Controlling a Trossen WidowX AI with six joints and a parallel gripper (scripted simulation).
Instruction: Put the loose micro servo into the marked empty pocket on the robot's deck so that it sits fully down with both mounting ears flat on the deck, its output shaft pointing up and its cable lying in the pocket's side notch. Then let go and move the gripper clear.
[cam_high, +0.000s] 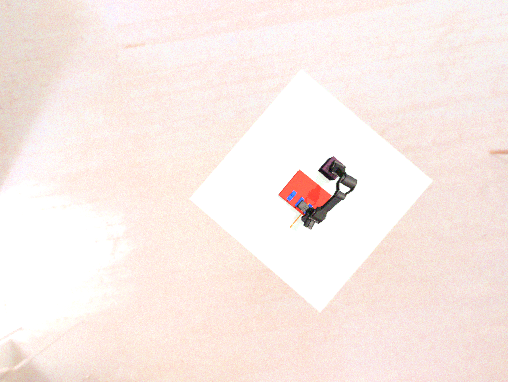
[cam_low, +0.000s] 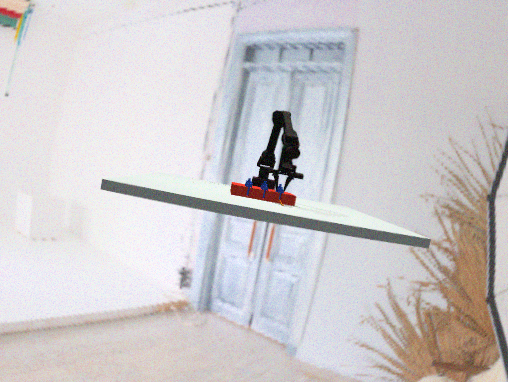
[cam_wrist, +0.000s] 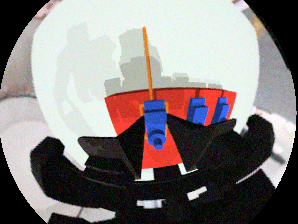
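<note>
Right now my gripper tip is 12 cm past the red deck, 8 cm to the left of it and 3 cm above it.
</note>
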